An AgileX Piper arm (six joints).
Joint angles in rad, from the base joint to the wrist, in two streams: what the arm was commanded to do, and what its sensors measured. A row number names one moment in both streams.
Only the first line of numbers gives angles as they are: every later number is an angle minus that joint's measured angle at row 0.
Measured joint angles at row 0:
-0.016, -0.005, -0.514, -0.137, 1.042, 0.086
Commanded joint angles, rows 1 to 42:
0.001, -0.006, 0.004, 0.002, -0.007, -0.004
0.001, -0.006, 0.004, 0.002, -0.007, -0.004
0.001, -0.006, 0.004, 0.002, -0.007, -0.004
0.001, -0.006, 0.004, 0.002, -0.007, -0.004
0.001, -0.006, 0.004, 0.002, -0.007, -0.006
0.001, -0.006, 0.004, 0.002, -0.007, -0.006
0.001, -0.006, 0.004, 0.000, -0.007, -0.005
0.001, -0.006, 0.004, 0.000, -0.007, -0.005
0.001, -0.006, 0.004, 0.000, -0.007, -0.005
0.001, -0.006, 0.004, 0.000, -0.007, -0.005
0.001, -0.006, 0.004, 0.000, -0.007, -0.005
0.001, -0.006, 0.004, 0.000, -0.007, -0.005
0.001, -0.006, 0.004, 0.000, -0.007, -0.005
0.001, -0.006, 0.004, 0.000, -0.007, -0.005
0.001, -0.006, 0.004, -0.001, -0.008, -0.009
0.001, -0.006, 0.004, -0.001, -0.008, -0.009
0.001, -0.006, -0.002, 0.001, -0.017, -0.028
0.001, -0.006, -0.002, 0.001, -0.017, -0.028
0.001, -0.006, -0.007, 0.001, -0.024, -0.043
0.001, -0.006, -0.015, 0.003, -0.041, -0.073
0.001, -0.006, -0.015, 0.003, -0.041, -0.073
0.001, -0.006, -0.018, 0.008, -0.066, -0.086
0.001, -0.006, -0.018, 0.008, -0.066, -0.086
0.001, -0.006, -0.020, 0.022, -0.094, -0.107
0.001, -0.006, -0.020, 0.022, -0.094, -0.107
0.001, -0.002, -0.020, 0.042, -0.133, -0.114
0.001, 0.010, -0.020, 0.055, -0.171, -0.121
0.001, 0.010, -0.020, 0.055, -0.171, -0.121
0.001, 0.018, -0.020, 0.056, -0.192, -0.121
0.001, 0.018, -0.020, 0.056, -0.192, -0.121
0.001, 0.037, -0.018, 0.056, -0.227, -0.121
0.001, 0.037, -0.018, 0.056, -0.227, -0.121
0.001, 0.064, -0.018, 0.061, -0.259, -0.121
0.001, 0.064, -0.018, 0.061, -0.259, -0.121
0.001, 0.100, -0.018, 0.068, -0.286, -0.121
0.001, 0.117, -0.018, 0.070, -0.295, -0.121
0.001, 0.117, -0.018, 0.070, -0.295, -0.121
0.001, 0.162, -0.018, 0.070, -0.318, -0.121
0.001, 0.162, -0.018, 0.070, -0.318, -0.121
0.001, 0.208, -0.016, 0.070, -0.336, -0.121
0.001, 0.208, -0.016, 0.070, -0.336, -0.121
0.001, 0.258, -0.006, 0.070, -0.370, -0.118
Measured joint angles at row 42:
0.000, 0.202, -0.011, 0.069, -0.313, -0.112
